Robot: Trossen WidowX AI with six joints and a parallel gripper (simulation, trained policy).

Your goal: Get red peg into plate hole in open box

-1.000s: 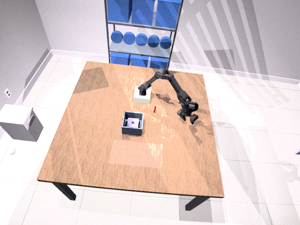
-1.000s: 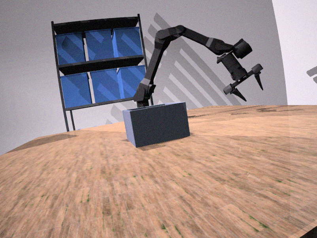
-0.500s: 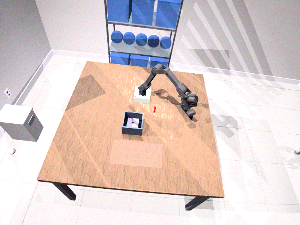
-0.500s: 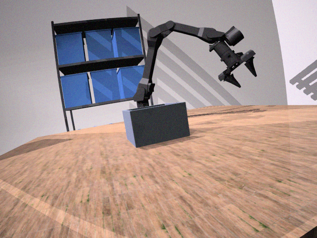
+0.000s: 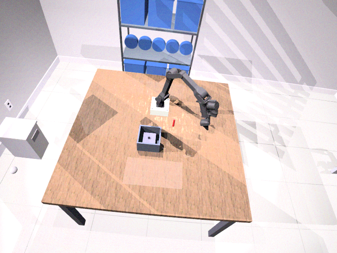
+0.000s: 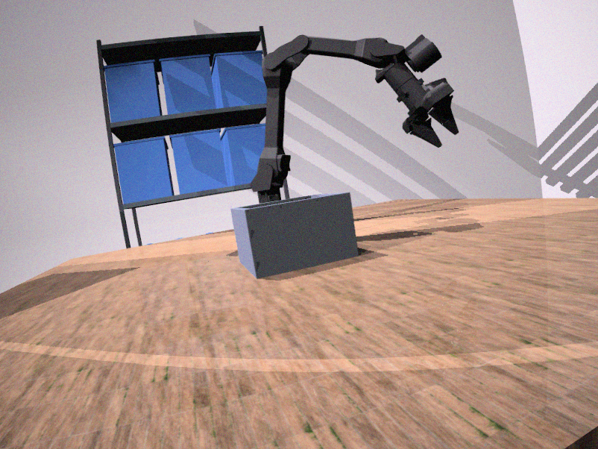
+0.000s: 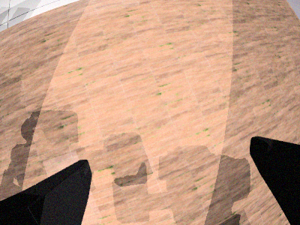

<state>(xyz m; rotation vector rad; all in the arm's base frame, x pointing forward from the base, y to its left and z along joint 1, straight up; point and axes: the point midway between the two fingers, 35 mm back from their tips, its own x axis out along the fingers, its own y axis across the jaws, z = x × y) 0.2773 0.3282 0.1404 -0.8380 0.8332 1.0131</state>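
The red peg is 23 cm to the right of my gripper tip, 13 cm below it and 12 cm behind it. From my gripper tip the other things lie so: grey-blue box: 41 cm to the right, 14 cm below, 5 cm ahead; grey plate: 41 cm to the right, 13 cm below, 5 cm ahead.
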